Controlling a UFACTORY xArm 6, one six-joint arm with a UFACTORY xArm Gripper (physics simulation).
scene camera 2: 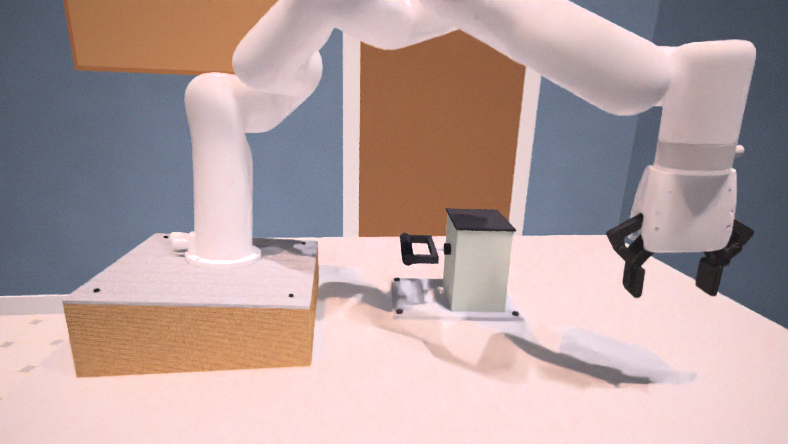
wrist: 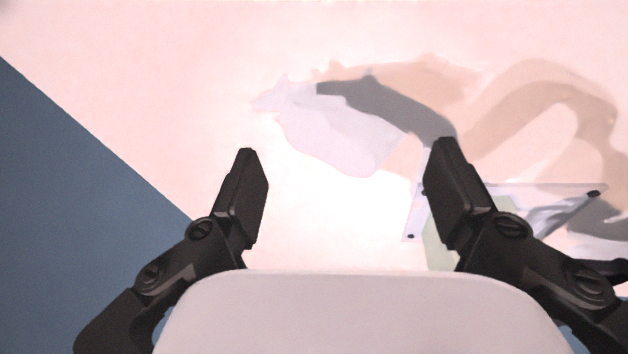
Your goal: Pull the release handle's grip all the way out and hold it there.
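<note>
The release handle's black grip (scene camera 2: 406,249) is a loop with a thick bar, on the left side of a pale green housing (scene camera 2: 479,270) (wrist: 440,248) with a dark top (scene camera 2: 479,219). A short gap with a thin rod shows between the loop and the black collar (scene camera 2: 447,248) on the housing. My gripper (scene camera 2: 671,293) (wrist: 341,163) is open and empty, pointing down above the table, well to the right of the housing, on the side away from the grip. In the wrist view the housing is partly hidden behind the right finger.
The housing stands on a light base plate (scene camera 2: 457,316) (wrist: 416,220) with dark screws. The wooden arm pedestal (scene camera 2: 193,339) stands left of it. The white table (scene camera 2: 386,402) (wrist: 125,75) has its right edge beyond my gripper. Arm shadows fall across the table.
</note>
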